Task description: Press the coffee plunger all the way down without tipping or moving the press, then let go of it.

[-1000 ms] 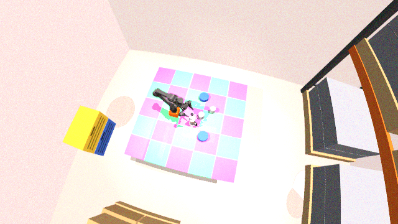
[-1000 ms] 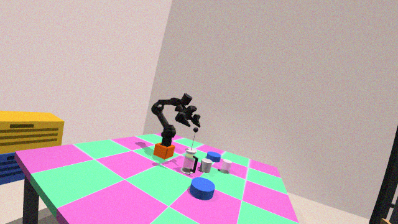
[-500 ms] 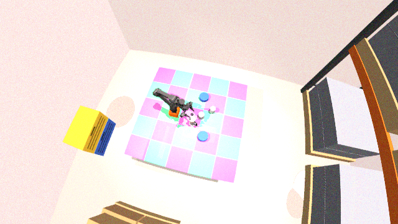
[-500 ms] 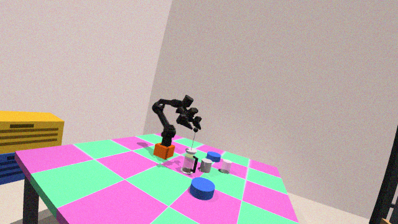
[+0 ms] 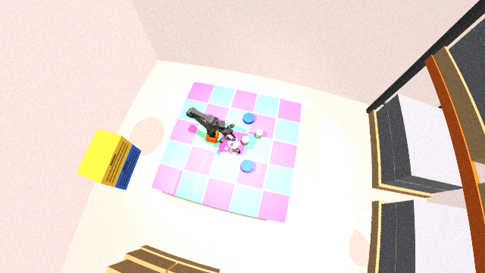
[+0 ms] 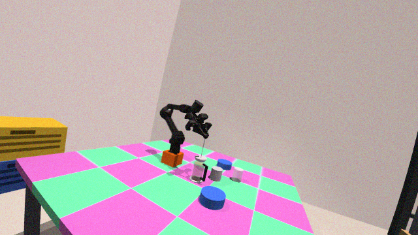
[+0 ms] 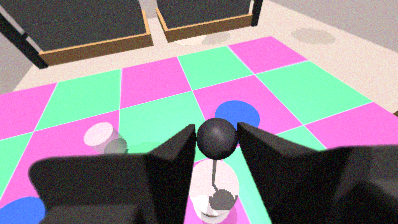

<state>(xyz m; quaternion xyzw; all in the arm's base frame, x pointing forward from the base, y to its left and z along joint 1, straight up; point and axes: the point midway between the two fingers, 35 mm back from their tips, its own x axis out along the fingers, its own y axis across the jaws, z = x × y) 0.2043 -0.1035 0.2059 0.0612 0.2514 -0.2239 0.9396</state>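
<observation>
The coffee press lies 1 cm ahead of my gripper tip, 1 cm to the right of it and 14 cm below it.
</observation>
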